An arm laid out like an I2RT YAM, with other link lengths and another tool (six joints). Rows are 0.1 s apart.
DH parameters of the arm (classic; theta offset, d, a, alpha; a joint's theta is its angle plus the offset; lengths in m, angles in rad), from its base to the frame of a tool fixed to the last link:
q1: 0 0.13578 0.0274 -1.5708
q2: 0 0 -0.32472 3.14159
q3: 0.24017 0 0.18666 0
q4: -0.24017 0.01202 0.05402 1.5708
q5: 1.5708 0.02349 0 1.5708
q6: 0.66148 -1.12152 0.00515 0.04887
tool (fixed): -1.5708 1.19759 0 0
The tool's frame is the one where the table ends.
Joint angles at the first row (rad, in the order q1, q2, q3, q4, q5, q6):
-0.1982, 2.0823, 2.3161, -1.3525, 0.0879, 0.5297
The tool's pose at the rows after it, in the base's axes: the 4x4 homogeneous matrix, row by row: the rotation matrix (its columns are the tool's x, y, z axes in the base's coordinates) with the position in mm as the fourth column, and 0 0 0 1 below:
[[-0.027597 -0.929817 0.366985 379.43], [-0.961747 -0.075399 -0.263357 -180.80], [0.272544 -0.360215 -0.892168 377.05], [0 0 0 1]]
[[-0.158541 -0.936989 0.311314 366.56], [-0.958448 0.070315 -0.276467 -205.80], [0.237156 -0.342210 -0.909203 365.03], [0 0 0 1]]
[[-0.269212 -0.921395 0.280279 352.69], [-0.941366 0.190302 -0.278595 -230.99], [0.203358 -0.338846 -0.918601 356.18], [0 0 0 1]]
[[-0.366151 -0.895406 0.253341 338.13], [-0.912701 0.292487 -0.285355 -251.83], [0.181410 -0.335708 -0.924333 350.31], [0 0 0 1]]
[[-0.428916 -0.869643 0.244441 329.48], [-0.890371 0.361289 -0.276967 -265.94], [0.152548 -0.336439 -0.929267 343.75], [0 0 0 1]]
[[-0.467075 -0.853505 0.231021 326.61], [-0.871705 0.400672 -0.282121 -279.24], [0.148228 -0.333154 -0.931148 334.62], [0 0 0 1]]
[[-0.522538 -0.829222 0.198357 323.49], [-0.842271 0.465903 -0.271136 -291.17], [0.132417 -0.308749 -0.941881 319.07], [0 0 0 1]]
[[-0.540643 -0.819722 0.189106 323.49], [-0.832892 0.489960 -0.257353 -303.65], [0.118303 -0.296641 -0.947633 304.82], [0 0 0 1]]
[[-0.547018 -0.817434 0.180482 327.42], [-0.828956 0.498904 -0.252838 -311.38], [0.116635 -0.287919 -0.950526 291.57], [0 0 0 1]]
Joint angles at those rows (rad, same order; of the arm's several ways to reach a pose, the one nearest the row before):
-0.2596, 2.1517, 2.3825, -1.3750, 0.1146, 0.5903
-0.3241, 2.1773, 2.3829, -1.3892, 0.1162, 0.6739
-0.3942, 2.1948, 2.3825, -1.3884, 0.1020, 0.7292
-0.4549, 2.2067, 2.3826, -1.3884, 0.0971, 0.7776
-0.4976, 2.2192, 2.3824, -1.3815, 0.0784, 0.8112
-0.5285, 2.2429, 2.3825, -1.3628, 0.0788, 0.8246
-0.5568, 2.2799, 2.3825, -1.3560, 0.0769, 0.8665
-0.5835, 2.3134, 2.3825, -1.3357, 0.0620, 0.8665
-0.5934, 2.3459, 2.3825, -1.3125, 0.0601, 0.8658

